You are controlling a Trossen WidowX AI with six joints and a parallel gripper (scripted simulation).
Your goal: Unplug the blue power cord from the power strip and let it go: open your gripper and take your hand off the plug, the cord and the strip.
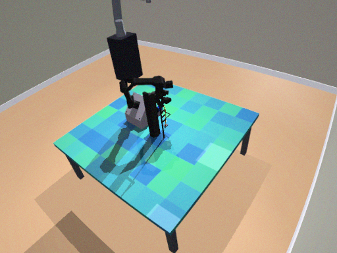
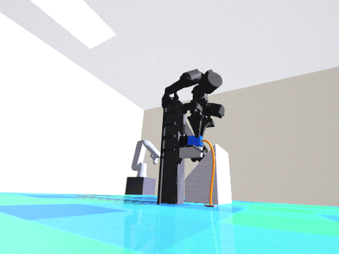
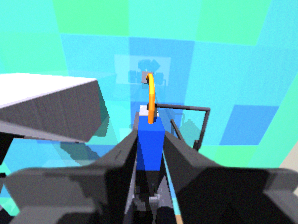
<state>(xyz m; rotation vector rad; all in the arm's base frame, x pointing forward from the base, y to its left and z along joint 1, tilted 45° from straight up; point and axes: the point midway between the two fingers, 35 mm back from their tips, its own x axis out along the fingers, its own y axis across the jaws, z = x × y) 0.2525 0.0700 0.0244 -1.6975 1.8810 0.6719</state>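
The blue plug lies 3 cm to the right of my gripper tip.
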